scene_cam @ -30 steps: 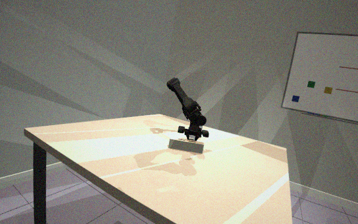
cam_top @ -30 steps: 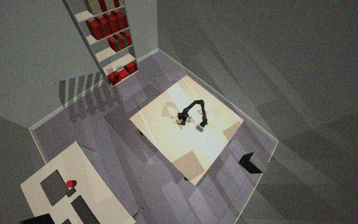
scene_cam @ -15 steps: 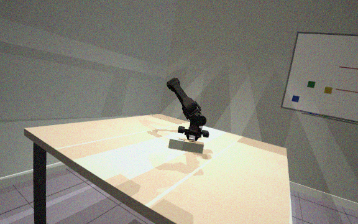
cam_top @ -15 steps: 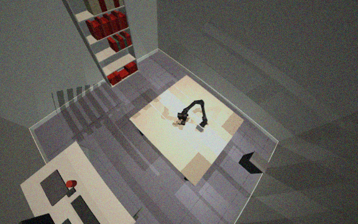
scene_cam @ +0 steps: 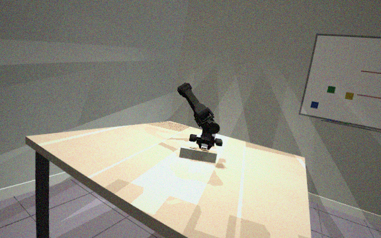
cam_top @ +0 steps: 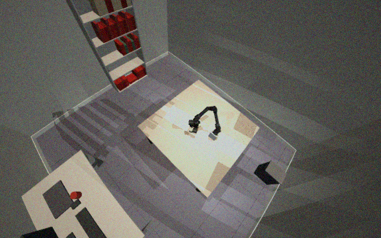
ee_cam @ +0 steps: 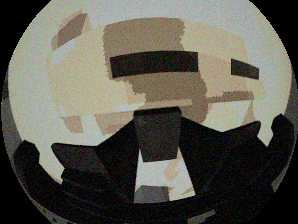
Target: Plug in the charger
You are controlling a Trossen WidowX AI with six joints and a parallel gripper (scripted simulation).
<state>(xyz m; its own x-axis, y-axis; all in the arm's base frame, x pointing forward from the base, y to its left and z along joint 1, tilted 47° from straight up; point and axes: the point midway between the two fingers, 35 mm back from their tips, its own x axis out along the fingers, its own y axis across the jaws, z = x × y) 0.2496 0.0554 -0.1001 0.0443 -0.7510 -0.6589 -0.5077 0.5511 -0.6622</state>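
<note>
Right now my gripper tip is 10 mm short of the dark two-prong charger, 10 mm to the right of it and 10 mm below it.
</note>
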